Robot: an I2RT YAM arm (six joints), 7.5 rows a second.
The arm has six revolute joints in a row. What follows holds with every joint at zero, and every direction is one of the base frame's. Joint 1 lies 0.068 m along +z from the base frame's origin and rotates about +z. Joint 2 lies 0.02 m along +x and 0.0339 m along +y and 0.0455 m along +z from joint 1 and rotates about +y. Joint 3 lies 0.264 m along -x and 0.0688 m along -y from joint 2 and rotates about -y. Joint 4 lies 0.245 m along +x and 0.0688 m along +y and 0.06 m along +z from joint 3 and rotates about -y. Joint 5 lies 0.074 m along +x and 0.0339 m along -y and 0.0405 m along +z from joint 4 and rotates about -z. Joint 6 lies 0.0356 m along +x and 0.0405 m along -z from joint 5 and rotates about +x. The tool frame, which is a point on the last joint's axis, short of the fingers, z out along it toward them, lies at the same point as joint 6; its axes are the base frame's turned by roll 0, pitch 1.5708 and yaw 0 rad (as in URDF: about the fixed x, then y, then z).
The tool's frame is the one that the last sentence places.
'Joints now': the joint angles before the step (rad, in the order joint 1, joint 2, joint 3, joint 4, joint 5, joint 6). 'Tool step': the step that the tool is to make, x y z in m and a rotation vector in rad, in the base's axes. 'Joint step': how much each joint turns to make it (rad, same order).
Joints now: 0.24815 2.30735 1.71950 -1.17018 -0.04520 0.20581
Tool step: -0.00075 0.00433 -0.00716 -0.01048 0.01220 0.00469
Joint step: 0.01106 0.01792 -0.00002 0.00382 0.00572 0.00763
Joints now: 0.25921 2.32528 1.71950 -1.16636 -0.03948 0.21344
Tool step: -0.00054 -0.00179 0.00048 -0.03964 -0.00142 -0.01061
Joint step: -0.00076 -0.00075 0.00003 -0.00917 0.03586 0.01754
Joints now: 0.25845 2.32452 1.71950 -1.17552 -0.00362 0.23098
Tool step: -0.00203 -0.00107 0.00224 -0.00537 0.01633 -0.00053
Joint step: -0.00116 -0.00419 0.00038 -0.02173 0.00114 -0.00039
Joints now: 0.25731 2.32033 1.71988 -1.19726 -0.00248 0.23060
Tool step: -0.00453 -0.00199 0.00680 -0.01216 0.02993 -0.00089
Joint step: -0.00153 -0.01411 0.00041 -0.04656 0.00420 0.00038
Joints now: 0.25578 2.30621 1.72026 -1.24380 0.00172 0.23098
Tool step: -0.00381 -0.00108 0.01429 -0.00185 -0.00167 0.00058
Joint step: 0.00000 -0.03474 -0.00002 -0.03357 0.00229 0.00001
